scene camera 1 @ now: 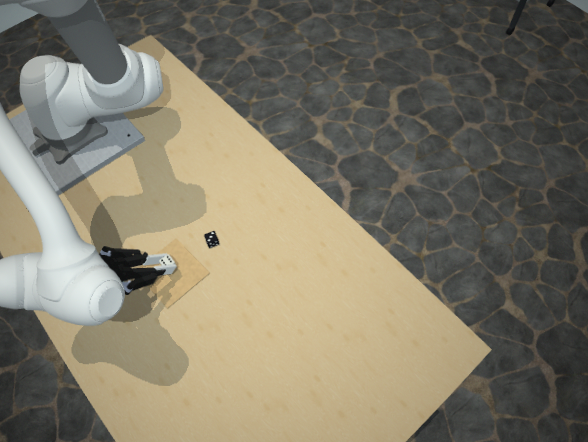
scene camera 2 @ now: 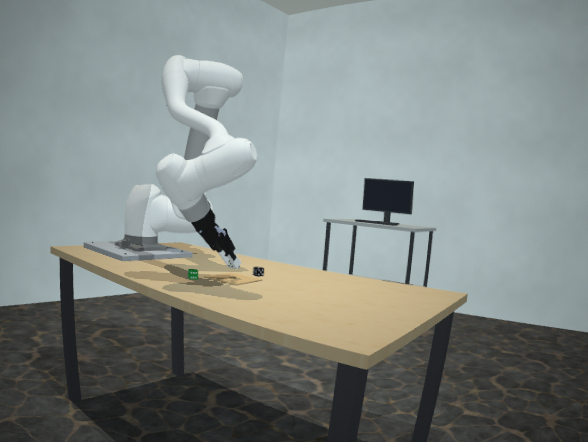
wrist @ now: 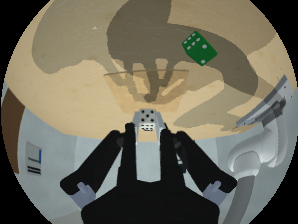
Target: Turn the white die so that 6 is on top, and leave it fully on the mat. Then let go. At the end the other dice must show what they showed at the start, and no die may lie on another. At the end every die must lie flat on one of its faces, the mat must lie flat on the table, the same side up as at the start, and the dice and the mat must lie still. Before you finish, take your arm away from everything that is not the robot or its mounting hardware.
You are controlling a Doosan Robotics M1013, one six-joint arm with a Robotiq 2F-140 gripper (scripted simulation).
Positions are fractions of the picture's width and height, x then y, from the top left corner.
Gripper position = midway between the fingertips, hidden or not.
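The gripper (scene camera 1: 0.29, 0.60) can be seen, and the wrist view shows the gripper (wrist: 0.49, 0.53) as well. A mat (scene camera 1: 0.29, 0.65) is visible too, with the wrist view also showing the mat (wrist: 0.55, 0.40), and the scene includes a green die (wrist: 0.66, 0.21).
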